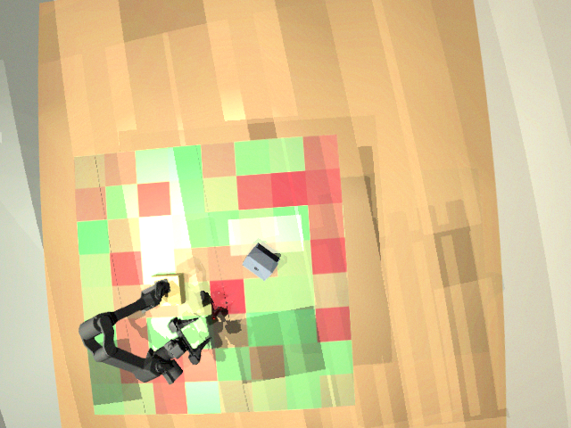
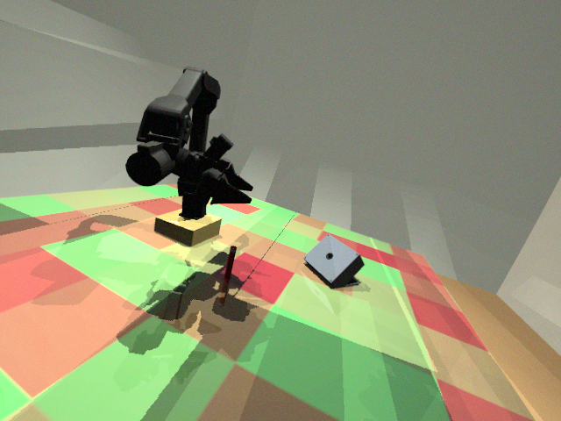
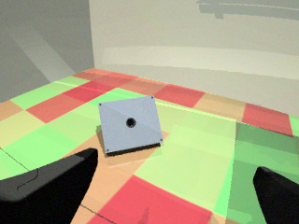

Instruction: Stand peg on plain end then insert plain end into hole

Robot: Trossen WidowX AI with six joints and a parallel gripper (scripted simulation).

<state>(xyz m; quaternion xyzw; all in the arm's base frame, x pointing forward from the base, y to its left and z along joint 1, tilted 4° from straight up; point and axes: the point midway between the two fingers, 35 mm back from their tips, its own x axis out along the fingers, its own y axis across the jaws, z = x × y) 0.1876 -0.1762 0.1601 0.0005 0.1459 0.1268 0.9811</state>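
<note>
My gripper tip is now 1 cm past the red peg, 1 cm to the left of it and 15 cm above it. Round my gripper tip: grey sloped panel (24 cm ahead, 16 cm to the left, 16 cm below).
</note>
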